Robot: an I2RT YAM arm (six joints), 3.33 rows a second.
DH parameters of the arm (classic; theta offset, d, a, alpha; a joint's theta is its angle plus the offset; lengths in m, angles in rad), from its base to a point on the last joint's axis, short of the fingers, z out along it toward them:
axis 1: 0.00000 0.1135 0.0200 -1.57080
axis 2: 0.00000 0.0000 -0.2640 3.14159
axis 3: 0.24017 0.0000 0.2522 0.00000
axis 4: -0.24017 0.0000 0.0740 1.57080
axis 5: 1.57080 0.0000 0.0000 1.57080
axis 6: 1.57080 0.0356 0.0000 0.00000
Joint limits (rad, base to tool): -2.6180..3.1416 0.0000..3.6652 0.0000..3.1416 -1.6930..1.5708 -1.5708..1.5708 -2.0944..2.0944
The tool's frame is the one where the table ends.
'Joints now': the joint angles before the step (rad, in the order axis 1, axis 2, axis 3, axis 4, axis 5, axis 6). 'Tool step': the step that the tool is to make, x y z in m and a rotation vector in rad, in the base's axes. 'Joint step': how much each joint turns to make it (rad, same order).
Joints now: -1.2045, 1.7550, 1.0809, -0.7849, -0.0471, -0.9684
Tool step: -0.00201, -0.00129, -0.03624, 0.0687, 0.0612, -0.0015
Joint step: -0.0038, 0.1011, -0.0317, 0.0466, 0.0325, -0.0046
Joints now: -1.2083, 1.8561, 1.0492, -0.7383, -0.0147, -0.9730
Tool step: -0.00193, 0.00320, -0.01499, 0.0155, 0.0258, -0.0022
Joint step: 0.0000, 0.0297, -0.0308, 0.0369, 0.0187, 0.0019
